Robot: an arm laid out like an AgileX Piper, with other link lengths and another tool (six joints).
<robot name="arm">
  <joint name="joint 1" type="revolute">
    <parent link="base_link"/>
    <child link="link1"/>
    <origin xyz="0 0 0.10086" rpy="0 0 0"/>
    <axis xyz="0 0 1"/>
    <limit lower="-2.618" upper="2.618"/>
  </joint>
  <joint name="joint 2" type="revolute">
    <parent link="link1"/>
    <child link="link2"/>
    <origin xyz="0 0 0" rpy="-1.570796 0 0"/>
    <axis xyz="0 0 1"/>
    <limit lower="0" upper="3.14"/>
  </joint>
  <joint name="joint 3" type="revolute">
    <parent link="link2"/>
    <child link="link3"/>
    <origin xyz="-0.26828 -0.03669 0" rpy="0 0 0"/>
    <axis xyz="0 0 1"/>
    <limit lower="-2.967" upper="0"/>
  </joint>
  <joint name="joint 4" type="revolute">
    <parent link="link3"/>
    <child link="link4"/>
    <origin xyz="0.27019 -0.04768 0" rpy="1.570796 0 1.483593"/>
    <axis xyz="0 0 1"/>
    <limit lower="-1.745" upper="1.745"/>
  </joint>
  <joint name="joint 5" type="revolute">
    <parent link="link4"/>
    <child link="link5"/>
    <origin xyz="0 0 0" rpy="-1.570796 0 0"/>
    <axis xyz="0 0 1"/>
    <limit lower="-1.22" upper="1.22"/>
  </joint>
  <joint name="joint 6" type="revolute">
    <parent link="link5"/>
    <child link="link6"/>
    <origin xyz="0 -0.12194 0" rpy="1.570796 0 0"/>
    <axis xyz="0 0 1"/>
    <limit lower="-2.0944" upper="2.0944"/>
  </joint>
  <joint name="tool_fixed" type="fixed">
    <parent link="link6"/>
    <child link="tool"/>
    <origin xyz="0.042 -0.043 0.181" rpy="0 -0.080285 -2.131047"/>
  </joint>
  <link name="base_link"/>
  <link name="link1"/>
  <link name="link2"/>
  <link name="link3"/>
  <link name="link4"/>
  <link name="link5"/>
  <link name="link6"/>
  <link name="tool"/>
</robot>
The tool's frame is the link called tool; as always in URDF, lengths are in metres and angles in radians.
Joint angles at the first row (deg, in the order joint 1, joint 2, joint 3, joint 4, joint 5, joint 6):
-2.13 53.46 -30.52 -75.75 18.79 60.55
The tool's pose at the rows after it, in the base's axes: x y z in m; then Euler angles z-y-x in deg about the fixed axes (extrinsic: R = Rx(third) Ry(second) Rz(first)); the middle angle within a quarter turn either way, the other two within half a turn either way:
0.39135 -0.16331 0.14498 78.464 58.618 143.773
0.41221 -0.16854 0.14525 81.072 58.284 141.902
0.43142 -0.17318 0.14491 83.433 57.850 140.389
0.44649 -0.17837 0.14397 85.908 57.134 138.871
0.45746 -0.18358 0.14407 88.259 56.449 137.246
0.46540 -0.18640 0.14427 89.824 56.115 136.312
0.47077 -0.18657 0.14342 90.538 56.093 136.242
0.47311 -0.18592 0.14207 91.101 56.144 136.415
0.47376 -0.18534 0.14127 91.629 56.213 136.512
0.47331 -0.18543 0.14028 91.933 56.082 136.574
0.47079 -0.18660 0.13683 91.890 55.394 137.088
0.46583 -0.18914 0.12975 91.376 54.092 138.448
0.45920 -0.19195 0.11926 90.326 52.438 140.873
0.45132 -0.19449 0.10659 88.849 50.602 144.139
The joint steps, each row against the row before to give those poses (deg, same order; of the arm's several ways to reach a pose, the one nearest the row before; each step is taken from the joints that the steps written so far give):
0.00 6.27 -3.41 -9.42 0.54 10.86
0.00 5.91 -3.66 -7.01 0.99 8.33
0.00 5.25 -3.77 -3.83 1.07 5.13
0.00 4.30 -3.46 -1.31 1.22 2.65
0.00 3.20 -2.84 -0.36 1.21 1.41
0.00 2.11 -2.00 -0.09 0.66 0.88
0.00 1.24 -1.16 -0.06 0.09 0.74
0.00 0.53 -0.45 -0.03 -0.07 0.76
0.00 0.13 -0.11 -0.02 -0.06 0.65
0.00 0.04 -0.02 0.32 0.06 0.06
-0.14 0.02 -0.02 1.72 0.02 -1.29
-0.53 0.00 -0.01 3.52 -0.37 -2.92
-1.08 -0.07 -0.01 5.33 -1.07 -4.60
-1.60 -0.16 0.00 7.44 -1.65 -6.73

